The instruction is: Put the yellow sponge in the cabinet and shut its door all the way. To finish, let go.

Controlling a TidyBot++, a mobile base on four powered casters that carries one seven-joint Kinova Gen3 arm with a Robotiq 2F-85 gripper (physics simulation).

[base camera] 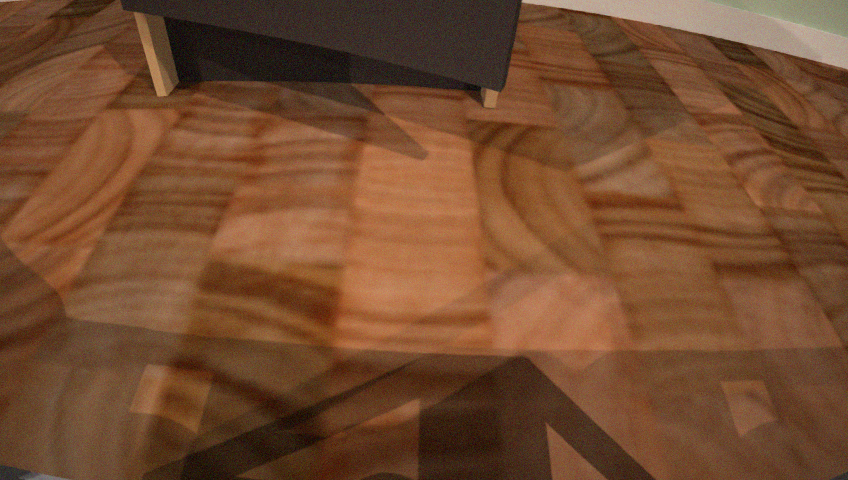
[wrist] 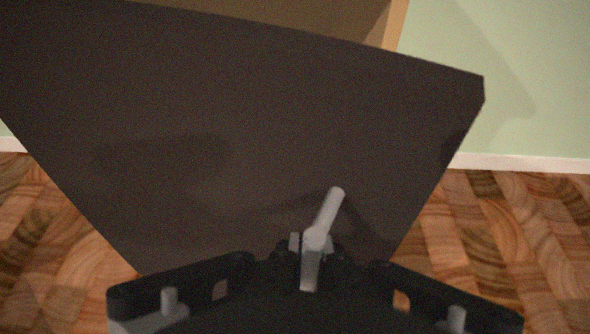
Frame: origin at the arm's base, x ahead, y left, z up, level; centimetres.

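Seen in the pictures: gripper, between the fingertips: [wrist: 309, 249].
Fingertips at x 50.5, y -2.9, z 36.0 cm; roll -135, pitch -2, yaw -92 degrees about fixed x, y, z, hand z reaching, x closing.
A point is followed by its place in that frame.
The cabinet's dark door [base camera: 357, 35] {x 55.9, y 6.3, z -22.4 cm} [wrist: 225, 125] {x 54.1, y 1.9, z 42.3 cm} stands partly open, at an angle to the cabinet body. The light wooden side [wrist: 395, 27] {x 73.2, y -11.5, z 40.7 cm} of the cabinet shows above the door's top edge in the wrist view. A grey bar handle [wrist: 328, 212] {x 50.1, y -3.5, z 40.7 cm} sticks out from the door, low and right of its middle. My gripper [wrist: 309, 249] {x 50.5, y -2.9, z 36.0 cm} is shut on this handle. The gripper does not show in the base camera view. The yellow sponge does not show in either view, and the door hides most of the cabinet's inside.
Two light wooden legs [base camera: 159, 56] {x 73.5, y 39.4, z -33.1 cm} [base camera: 489, 97] {x 73.2, y -11.1, z -37.8 cm} carry the cabinet above the wooden floor [base camera: 416, 237] {x 45.2, y -1.0, z -39.7 cm} [wrist: 465, 225] {x 100.0, y -68.0, z -39.7 cm}. A green wall [wrist: 525, 65] {x 131.5, y -78.3, z 11.6 cm} with a white baseboard [wrist: 525, 163] {x 130.6, y -107.2, z -34.3 cm} stands behind it. Shadows of the robot fall on the floor at the front.
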